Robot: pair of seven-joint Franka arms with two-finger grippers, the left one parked.
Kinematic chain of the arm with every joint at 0, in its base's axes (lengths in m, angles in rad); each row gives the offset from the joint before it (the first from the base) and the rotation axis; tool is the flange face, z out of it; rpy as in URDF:
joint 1: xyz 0 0 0.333 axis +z
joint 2: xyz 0 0 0 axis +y
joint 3: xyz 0 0 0.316 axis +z
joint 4: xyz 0.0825 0 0 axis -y
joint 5: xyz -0.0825 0 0.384 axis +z
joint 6: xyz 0 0 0 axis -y
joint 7: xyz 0.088 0 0 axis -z
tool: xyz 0 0 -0.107 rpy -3.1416 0 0
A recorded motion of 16 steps. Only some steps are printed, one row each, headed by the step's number.
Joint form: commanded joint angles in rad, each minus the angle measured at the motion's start. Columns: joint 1, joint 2, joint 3, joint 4, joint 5, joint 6, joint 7.
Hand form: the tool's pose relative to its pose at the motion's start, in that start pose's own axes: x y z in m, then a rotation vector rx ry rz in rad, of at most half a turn. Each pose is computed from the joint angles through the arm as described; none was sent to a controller.
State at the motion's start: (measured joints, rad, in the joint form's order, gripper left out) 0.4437 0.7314 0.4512 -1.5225 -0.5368 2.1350 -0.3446
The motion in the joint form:
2: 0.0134 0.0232 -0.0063 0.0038 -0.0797 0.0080 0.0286
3: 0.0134 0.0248 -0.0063 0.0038 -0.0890 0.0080 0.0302
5: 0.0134 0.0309 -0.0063 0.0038 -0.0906 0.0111 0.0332
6: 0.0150 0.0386 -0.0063 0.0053 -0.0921 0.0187 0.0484
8: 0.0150 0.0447 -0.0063 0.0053 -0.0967 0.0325 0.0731
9: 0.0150 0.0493 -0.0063 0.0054 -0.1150 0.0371 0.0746
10: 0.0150 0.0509 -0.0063 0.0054 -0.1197 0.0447 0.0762
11: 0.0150 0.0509 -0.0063 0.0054 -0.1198 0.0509 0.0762
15: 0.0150 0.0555 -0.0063 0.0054 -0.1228 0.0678 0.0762
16: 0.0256 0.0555 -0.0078 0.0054 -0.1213 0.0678 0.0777
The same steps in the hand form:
2: 0.0039 -0.0036 0.0130 -0.0521 -0.0260 -0.0253
3: 0.0038 -0.0035 0.0140 -0.0582 -0.0293 -0.0291
5: 0.0042 -0.0043 0.0177 -0.0553 -0.0299 -0.0281
6: 0.0058 -0.0057 0.0213 -0.0535 -0.0254 -0.0161
8: 0.0072 -0.0062 0.0241 -0.0562 -0.0159 0.0046
9: 0.0076 -0.0062 0.0266 -0.0682 -0.0182 -0.0050
10: 0.0083 -0.0061 0.0270 -0.0726 -0.0128 -0.0066
11: 0.0090 -0.0060 0.0264 -0.0743 -0.0069 -0.0069
15: 0.0107 -0.0063 0.0279 -0.0772 0.0063 -0.0100
16: 0.0146 -0.0117 0.0272 -0.0775 0.0073 -0.0171

